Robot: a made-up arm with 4 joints.
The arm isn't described. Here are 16 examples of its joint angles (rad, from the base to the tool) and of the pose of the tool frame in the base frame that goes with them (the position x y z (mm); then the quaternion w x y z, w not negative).
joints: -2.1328 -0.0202 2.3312 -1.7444
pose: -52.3 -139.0 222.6 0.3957 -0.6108 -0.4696 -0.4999
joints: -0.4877 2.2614 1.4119 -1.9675
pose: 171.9 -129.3 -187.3 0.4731 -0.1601 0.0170 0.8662
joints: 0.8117 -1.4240 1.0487 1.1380
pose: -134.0 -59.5 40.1 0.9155 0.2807 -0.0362 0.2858
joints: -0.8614 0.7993 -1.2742 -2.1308
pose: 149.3 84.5 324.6 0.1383 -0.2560 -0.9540 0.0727
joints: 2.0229 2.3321 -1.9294 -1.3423
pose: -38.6 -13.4 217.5 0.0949 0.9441 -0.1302 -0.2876
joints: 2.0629 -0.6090 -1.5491 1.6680
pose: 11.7 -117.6 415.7 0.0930 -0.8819 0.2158 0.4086
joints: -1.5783 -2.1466 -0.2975 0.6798
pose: 132.6 -73.0 301.1 0.1245 0.3950 0.7956 0.4421
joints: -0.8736 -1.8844 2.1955 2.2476
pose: 346.8 -90.8 1.7 0.4570 -0.2539 -0.1954 0.8298
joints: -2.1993 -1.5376 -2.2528 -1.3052
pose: 100.9 35.5 42.0 0.9056 -0.3483 0.0017 0.2420
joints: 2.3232 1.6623 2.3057 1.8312
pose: -90.7 -194.4 202.7 0.0204 -0.3094 -0.8657 -0.3929
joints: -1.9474 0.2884 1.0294 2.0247
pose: 119.7 7.2 347.9 0.0972 -0.9047 0.0353 0.4133
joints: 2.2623 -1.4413 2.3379 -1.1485
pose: 9.7 78.4 326.9 0.3631 -0.3538 -0.8210 0.2627
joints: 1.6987 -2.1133 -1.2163 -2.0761
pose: -213.5 -147.6 -39.6 0.1509 -0.0085 0.1535 0.9765
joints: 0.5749 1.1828 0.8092 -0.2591
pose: -41.0 -209.3 -31.4 0.8635 -0.4131 0.2463 0.1517
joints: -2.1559 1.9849 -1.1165 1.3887
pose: 136.6 91.2 -171.4 0.8993 -0.1317 -0.3385 0.2436
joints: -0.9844 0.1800 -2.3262 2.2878
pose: 18.4 227.4 345.8 0.4045 0.5667 0.6730 -0.2495
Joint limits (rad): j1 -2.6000..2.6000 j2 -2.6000..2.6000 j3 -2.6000..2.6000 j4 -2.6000..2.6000
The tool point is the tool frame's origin. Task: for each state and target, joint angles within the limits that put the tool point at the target. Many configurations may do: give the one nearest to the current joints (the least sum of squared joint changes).
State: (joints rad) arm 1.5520 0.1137 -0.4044 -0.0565
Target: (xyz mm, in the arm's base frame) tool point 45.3 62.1 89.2
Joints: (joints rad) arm 1.3995 -0.3593 -0.2311 0.5254
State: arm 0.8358 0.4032 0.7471 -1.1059
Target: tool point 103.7 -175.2 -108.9
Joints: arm 0.8000 1.2476 0.8298 -1.2631
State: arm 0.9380 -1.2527 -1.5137 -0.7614
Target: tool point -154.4 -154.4 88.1
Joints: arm 0.8080 -0.5042 -2.0368 -1.4218
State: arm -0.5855 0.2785 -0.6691 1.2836
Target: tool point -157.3 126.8 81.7
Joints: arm -0.8620 0.5215 -1.0804 1.5715
